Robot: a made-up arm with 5 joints. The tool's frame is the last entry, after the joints. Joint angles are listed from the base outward.
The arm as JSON. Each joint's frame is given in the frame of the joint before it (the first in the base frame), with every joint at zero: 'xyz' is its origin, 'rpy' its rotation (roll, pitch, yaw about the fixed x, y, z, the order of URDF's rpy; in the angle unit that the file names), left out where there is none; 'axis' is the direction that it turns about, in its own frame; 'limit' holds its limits. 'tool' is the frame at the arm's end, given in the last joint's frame.
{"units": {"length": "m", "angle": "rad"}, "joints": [
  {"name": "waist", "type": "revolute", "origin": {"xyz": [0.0, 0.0, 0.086], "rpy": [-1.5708, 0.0, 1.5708]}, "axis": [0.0, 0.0, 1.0], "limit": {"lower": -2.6, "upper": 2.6}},
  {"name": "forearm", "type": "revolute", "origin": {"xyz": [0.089, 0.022, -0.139], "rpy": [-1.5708, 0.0, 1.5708]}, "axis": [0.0, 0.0, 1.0], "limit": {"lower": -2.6, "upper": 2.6}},
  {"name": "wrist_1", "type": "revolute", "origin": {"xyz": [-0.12, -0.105, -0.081], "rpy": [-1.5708, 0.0, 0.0]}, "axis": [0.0, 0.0, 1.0], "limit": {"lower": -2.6, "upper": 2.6}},
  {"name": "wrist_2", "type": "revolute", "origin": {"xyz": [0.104, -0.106, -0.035], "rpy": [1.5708, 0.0, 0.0]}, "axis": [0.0, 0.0, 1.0], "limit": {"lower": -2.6, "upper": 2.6}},
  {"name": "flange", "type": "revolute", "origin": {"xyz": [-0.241, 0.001, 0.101], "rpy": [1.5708, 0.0, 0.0]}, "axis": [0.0, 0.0, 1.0], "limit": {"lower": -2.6, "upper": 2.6}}
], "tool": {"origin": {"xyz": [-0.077, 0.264, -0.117], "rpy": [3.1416, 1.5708, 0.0]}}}
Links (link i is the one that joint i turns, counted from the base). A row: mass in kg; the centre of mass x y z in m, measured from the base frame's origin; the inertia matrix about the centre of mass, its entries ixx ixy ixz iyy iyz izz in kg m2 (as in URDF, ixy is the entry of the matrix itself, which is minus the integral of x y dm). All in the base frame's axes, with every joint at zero. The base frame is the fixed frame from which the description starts. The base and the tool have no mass.
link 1: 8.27; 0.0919 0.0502 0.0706; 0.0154 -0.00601 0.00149 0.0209 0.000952 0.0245
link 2: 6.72; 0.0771 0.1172 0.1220; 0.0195 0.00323 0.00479 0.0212 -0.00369 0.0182
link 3: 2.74; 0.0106 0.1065 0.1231; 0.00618 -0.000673 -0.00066 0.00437 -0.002 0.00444
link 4: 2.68; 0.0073 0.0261 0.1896; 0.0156 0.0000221 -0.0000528 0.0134 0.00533 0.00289
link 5: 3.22; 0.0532 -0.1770 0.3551; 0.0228 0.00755 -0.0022 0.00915 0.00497 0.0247
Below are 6 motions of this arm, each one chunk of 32 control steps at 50 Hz.
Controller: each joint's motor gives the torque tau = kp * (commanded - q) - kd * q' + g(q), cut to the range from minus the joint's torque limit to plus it. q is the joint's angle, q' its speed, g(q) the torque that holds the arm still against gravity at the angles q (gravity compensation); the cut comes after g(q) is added. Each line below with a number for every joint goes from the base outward.
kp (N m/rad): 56 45 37 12 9.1
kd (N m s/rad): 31 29 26 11 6
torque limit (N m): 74 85 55 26 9.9
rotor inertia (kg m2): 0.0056 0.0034 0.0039 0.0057 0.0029
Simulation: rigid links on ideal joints. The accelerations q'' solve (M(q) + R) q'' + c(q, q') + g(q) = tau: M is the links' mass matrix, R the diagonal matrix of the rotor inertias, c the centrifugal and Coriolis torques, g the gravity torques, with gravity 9.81 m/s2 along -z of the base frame. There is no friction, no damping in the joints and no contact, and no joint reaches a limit. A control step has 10 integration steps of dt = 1/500 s. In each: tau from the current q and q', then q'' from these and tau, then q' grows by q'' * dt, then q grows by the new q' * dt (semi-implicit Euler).
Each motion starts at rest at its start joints. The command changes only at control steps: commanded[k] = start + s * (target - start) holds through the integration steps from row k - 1 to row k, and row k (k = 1, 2, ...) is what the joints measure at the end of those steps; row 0 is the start. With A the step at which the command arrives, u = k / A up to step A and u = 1 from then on. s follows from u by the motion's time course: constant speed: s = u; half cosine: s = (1 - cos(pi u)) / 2; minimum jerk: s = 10 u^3 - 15 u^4 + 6 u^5; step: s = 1 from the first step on.
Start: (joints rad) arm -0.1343 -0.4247 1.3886 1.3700 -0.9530
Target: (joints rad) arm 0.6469 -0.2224 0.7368 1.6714 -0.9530
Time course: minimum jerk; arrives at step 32
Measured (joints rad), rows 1 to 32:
1: -0.1343 -0.4247 1.3886 1.3700 -0.9530
2: -0.1343 -0.4247 1.3886 1.3700 -0.9530
3: -0.1342 -0.4247 1.3885 1.3701 -0.9531
4: -0.1339 -0.4247 1.3883 1.3703 -0.9531
5: -0.1334 -0.4248 1.3879 1.3706 -0.9532
6: -0.1324 -0.4248 1.3873 1.3710 -0.9534
7: -0.1310 -0.4247 1.3864 1.3717 -0.9536
8: -0.1289 -0.4246 1.3849 1.3726 -0.9539
9: -0.1261 -0.4244 1.3830 1.3738 -0.9542
10: -0.1223 -0.4240 1.3805 1.3752 -0.9546
11: -0.1176 -0.4235 1.3772 1.3770 -0.9550
12: -0.1117 -0.4228 1.3733 1.3792 -0.9554
13: -0.1046 -0.4218 1.3685 1.3817 -0.9559
14: -0.0962 -0.4205 1.3629 1.3845 -0.9563
15: -0.0866 -0.4190 1.3564 1.3876 -0.9567
16: -0.0757 -0.4171 1.3490 1.3912 -0.9571
17: -0.0635 -0.4149 1.3408 1.3950 -0.9574
18: -0.0501 -0.4123 1.3318 1.3991 -0.9577
19: -0.0355 -0.4094 1.3220 1.4035 -0.9579
20: -0.0199 -0.4061 1.3115 1.4081 -0.9581
21: -0.0032 -0.4024 1.3003 1.4130 -0.9582
22: 0.0142 -0.3985 1.2886 1.4180 -0.9582
23: 0.0323 -0.3943 1.2763 1.4232 -0.9581
24: 0.0510 -0.3898 1.2637 1.4284 -0.9579
25: 0.0700 -0.3851 1.2508 1.4337 -0.9577
26: 0.0891 -0.3802 1.2377 1.4390 -0.9574
27: 0.1083 -0.3752 1.2246 1.4443 -0.9570
28: 0.1273 -0.3702 1.2115 1.4495 -0.9566
29: 0.1461 -0.3651 1.1985 1.4545 -0.9561
30: 0.1644 -0.3600 1.1856 1.4595 -0.9556
31: 0.1821 -0.3551 1.1731 1.4643 -0.9551
32: 0.1993 -0.3502 1.1608 1.4690 -0.9546

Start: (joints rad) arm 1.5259 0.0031 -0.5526 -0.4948 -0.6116
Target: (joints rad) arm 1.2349 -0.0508 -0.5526 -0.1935 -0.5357
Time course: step
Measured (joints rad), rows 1 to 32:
1: 1.5207 0.0019 -0.5532 -0.4892 -0.6099
2: 1.5120 0.0006 -0.5542 -0.4819 -0.6067
3: 1.5027 -0.0009 -0.5549 -0.4749 -0.6037
4: 1.4934 -0.0023 -0.5552 -0.4683 -0.6010
5: 1.4843 -0.0038 -0.5554 -0.4620 -0.5987
6: 1.4753 -0.0053 -0.5555 -0.4560 -0.5965
7: 1.4667 -0.0067 -0.5554 -0.4502 -0.5946
8: 1.4582 -0.0081 -0.5554 -0.4447 -0.5927
9: 1.4501 -0.0095 -0.5553 -0.4392 -0.5910
10: 1.4423 -0.0108 -0.5551 -0.4340 -0.5894
11: 1.4347 -0.0121 -0.5550 -0.4288 -0.5878
12: 1.4274 -0.0133 -0.5549 -0.4238 -0.5863
13: 1.4203 -0.0145 -0.5547 -0.4189 -0.5848
14: 1.4135 -0.0157 -0.5546 -0.4141 -0.5834
15: 1.4069 -0.0168 -0.5544 -0.4094 -0.5820
16: 1.4006 -0.0179 -0.5543 -0.4048 -0.5807
17: 1.3945 -0.0190 -0.5542 -0.4003 -0.5794
18: 1.3887 -0.0200 -0.5541 -0.3958 -0.5782
19: 1.3830 -0.0210 -0.5539 -0.3915 -0.5770
20: 1.3776 -0.0220 -0.5538 -0.3873 -0.5758
21: 1.3723 -0.0229 -0.5537 -0.3832 -0.5746
22: 1.3673 -0.0238 -0.5536 -0.3791 -0.5735
23: 1.3624 -0.0246 -0.5535 -0.3751 -0.5724
24: 1.3577 -0.0255 -0.5534 -0.3713 -0.5714
25: 1.3532 -0.0263 -0.5533 -0.3675 -0.5704
26: 1.3489 -0.0271 -0.5533 -0.3637 -0.5694
27: 1.3447 -0.0278 -0.5532 -0.3601 -0.5684
28: 1.3406 -0.0285 -0.5531 -0.3565 -0.5675
29: 1.3368 -0.0293 -0.5530 -0.3530 -0.5666
30: 1.3330 -0.0299 -0.5530 -0.3496 -0.5657
31: 1.3294 -0.0306 -0.5529 -0.3463 -0.5649
32: 1.3259 -0.0312 -0.5529 -0.3430 -0.5640

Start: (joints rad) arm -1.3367 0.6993 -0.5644 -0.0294 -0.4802
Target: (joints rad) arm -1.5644 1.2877 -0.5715 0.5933 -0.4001
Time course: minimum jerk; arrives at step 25
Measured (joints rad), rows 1 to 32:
1: -1.3367 0.6993 -0.5644 -0.0294 -0.4802
2: -1.3367 0.6993 -0.5644 -0.0294 -0.4802
3: -1.3368 0.6995 -0.5644 -0.0294 -0.4801
4: -1.3371 0.6997 -0.5645 -0.0293 -0.4800
5: -1.3375 0.7003 -0.5646 -0.0291 -0.4798
6: -1.3381 0.7013 -0.5647 -0.0288 -0.4795
7: -1.3391 0.7028 -0.5649 -0.0281 -0.4791
8: -1.3405 0.7049 -0.5652 -0.0269 -0.4785
9: -1.3423 0.7079 -0.5654 -0.0253 -0.4777
10: -1.3446 0.7118 -0.5658 -0.0230 -0.4768
11: -1.3474 0.7167 -0.5661 -0.0201 -0.4757
12: -1.3507 0.7226 -0.5665 -0.0163 -0.4744
13: -1.3545 0.7297 -0.5669 -0.0116 -0.4729
14: -1.3587 0.7378 -0.5673 -0.0061 -0.4713
15: -1.3634 0.7470 -0.5677 0.0003 -0.4696
16: -1.3685 0.7572 -0.5681 0.0076 -0.4677
17: -1.3739 0.7683 -0.5684 0.0158 -0.4657
18: -1.3796 0.7802 -0.5688 0.0247 -0.4636
19: -1.3855 0.7927 -0.5691 0.0343 -0.4615
20: -1.3914 0.8058 -0.5694 0.0446 -0.4594
21: -1.3973 0.8192 -0.5697 0.0553 -0.4572
22: -1.4032 0.8328 -0.5699 0.0663 -0.4551
23: -1.4090 0.8464 -0.5701 0.0776 -0.4530
24: -1.4145 0.8599 -0.5702 0.0890 -0.4510
25: -1.4199 0.8732 -0.5703 0.1004 -0.4490
26: -1.4251 0.8862 -0.5704 0.1117 -0.4471
27: -1.4300 0.8989 -0.5705 0.1229 -0.4453
28: -1.4348 0.9112 -0.5706 0.1338 -0.4435
29: -1.4395 0.9233 -0.5706 0.1446 -0.4418
30: -1.4439 0.9349 -0.5707 0.1551 -0.4401
31: -1.4482 0.9462 -0.5707 0.1654 -0.4385
32: -1.4523 0.9572 -0.5708 0.1754 -0.4370

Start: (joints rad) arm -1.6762 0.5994 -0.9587 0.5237 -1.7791
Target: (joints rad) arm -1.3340 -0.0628 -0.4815 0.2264 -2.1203
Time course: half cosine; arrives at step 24
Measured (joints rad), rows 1 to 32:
1: -1.6761 0.5994 -0.9586 0.5237 -1.7791
2: -1.6759 0.5991 -0.9584 0.5237 -1.7792
3: -1.6754 0.5986 -0.9579 0.5238 -1.7794
4: -1.6746 0.5977 -0.9570 0.5237 -1.7799
5: -1.6733 0.5962 -0.9557 0.5236 -1.7806
6: -1.6714 0.5939 -0.9538 0.5233 -1.7818
7: -1.6691 0.5909 -0.9513 0.5228 -1.7833
8: -1.6661 0.5869 -0.9481 0.5220 -1.7854
9: -1.6625 0.5820 -0.9442 0.5210 -1.7879
10: -1.6583 0.5760 -0.9396 0.5197 -1.7910
11: -1.6535 0.5689 -0.9342 0.5180 -1.7947
12: -1.6480 0.5607 -0.9282 0.5159 -1.7989
13: -1.6419 0.5514 -0.9214 0.5135 -1.8036
14: -1.6353 0.5411 -0.9139 0.5107 -1.8088
15: -1.6282 0.5298 -0.9058 0.5075 -1.8145
16: -1.6207 0.5175 -0.8971 0.5040 -1.8206
17: -1.6128 0.5044 -0.8880 0.5001 -1.8272
18: -1.6046 0.4906 -0.8784 0.4958 -1.8340
19: -1.5963 0.4762 -0.8686 0.4913 -1.8411
20: -1.5878 0.4614 -0.8586 0.4864 -1.8484
21: -1.5793 0.4463 -0.8484 0.4814 -1.8558
22: -1.5709 0.4311 -0.8383 0.4762 -1.8633
23: -1.5626 0.4159 -0.8284 0.4708 -1.8707
24: -1.5546 0.4009 -0.8186 0.4653 -1.8781
25: -1.5469 0.3863 -0.8092 0.4599 -1.8852
26: -1.5395 0.3721 -0.8001 0.4545 -1.8922
27: -1.5323 0.3584 -0.7912 0.4492 -1.8989
28: -1.5254 0.3450 -0.7826 0.4440 -1.9055
29: -1.5187 0.3321 -0.7742 0.4389 -1.9118
30: -1.5123 0.3195 -0.7661 0.4340 -1.9180
31: -1.5061 0.3074 -0.7581 0.4291 -1.9240
32: -1.5000 0.2956 -0.7504 0.4244 -1.9298

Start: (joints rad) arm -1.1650 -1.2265 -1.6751 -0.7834 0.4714
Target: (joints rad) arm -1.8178 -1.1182 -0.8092 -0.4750 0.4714
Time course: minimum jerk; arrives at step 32
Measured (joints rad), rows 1 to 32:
1: -1.1650 -1.2265 -1.6751 -0.7834 0.4714
2: -1.1650 -1.2265 -1.6751 -0.7834 0.4714
3: -1.1651 -1.2266 -1.6749 -0.7833 0.4715
4: -1.1653 -1.2266 -1.6746 -0.7832 0.4717
5: -1.1657 -1.2268 -1.6741 -0.7829 0.4720
6: -1.1665 -1.2269 -1.6732 -0.7825 0.4725
7: -1.1676 -1.2272 -1.6718 -0.7820 0.4731
8: -1.1693 -1.2275 -1.6698 -0.7812 0.4739
9: -1.1715 -1.2278 -1.6671 -0.7802 0.4749
10: -1.1745 -1.2281 -1.6636 -0.7790 0.4761
11: -1.1784 -1.2284 -1.6591 -0.7775 0.4775
12: -1.1831 -1.2287 -1.6537 -0.7757 0.4790
13: -1.1888 -1.2290 -1.6472 -0.7736 0.4806
14: -1.1955 -1.2291 -1.6395 -0.7712 0.4823
15: -1.2033 -1.2291 -1.6308 -0.7684 0.4841
16: -1.2121 -1.2290 -1.6209 -0.7653 0.4858
17: -1.2220 -1.2287 -1.6098 -0.7619 0.4875
18: -1.2329 -1.2281 -1.5977 -0.7581 0.4892
19: -1.2448 -1.2273 -1.5845 -0.7540 0.4907
20: -1.2577 -1.2263 -1.5704 -0.7495 0.4920
21: -1.2713 -1.2250 -1.5555 -0.7448 0.4932
22: -1.2857 -1.2234 -1.5398 -0.7397 0.4942
23: -1.3007 -1.2216 -1.5235 -0.7344 0.4949
24: -1.3161 -1.2194 -1.5067 -0.7289 0.4954
25: -1.3319 -1.2170 -1.4895 -0.7232 0.4957
26: -1.3479 -1.2144 -1.4722 -0.7174 0.4957
27: -1.3639 -1.2115 -1.4547 -0.7115 0.4954
28: -1.3798 -1.2085 -1.4374 -0.7055 0.4949
29: -1.3956 -1.2053 -1.4202 -0.6995 0.4941
30: -1.4110 -1.2020 -1.4033 -0.6935 0.4932
31: -1.4260 -1.1987 -1.3867 -0.6876 0.4921
32: -1.4406 -1.1953 -1.3705 -0.6818 0.4909

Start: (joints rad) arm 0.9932 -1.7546 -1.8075 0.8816 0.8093
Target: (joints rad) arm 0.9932 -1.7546 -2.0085 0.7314 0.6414
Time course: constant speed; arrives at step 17
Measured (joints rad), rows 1 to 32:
1: 0.9931 -1.7546 -1.8077 0.8816 0.8089
2: 0.9930 -1.7547 -1.8083 0.8816 0.8083
3: 0.9928 -1.7547 -1.8091 0.8814 0.8073
4: 0.9926 -1.7547 -1.8101 0.8812 0.8060
5: 0.9924 -1.7547 -1.8115 0.8809 0.8045
6: 0.9922 -1.7548 -1.8131 0.8804 0.8027
7: 0.9919 -1.7548 -1.8151 0.8797 0.8007
8: 0.9917 -1.7547 -1.8173 0.8789 0.7984
9: 0.9914 -1.7547 -1.8197 0.8779 0.7959
10: 0.9912 -1.7547 -1.8225 0.8768 0.7933
11: 0.9910 -1.7547 -1.8255 0.8755 0.7904
12: 0.9907 -1.7546 -1.8287 0.8740 0.7873
13: 0.9905 -1.7546 -1.8322 0.8724 0.7840
14: 0.9903 -1.7546 -1.8359 0.8706 0.7805
15: 0.9901 -1.7545 -1.8399 0.8686 0.7768
16: 0.9899 -1.7545 -1.8441 0.8665 0.7729
17: 0.9898 -1.7545 -1.8485 0.8642 0.7689
18: 0.9897 -1.7544 -1.8529 0.8618 0.7650
19: 0.9897 -1.7543 -1.8572 0.8593 0.7613
20: 0.9897 -1.7543 -1.8614 0.8567 0.7578
21: 0.9898 -1.7542 -1.8656 0.8540 0.7543
22: 0.9899 -1.7542 -1.8696 0.8513 0.7510
23: 0.9900 -1.7541 -1.8736 0.8487 0.7478
24: 0.9902 -1.7541 -1.8774 0.8460 0.7447
25: 0.9903 -1.7541 -1.8812 0.8434 0.7417
26: 0.9905 -1.7541 -1.8848 0.8408 0.7387
27: 0.9907 -1.7541 -1.8884 0.8383 0.7359
28: 0.9908 -1.7541 -1.8919 0.8358 0.7331
29: 0.9910 -1.7541 -1.8952 0.8333 0.7304
30: 0.9912 -1.7541 -1.8985 0.8309 0.7278
31: 0.9914 -1.7542 -1.9017 0.8285 0.7252
32: 0.9915 -1.7542 -1.9047 0.8262 0.7227

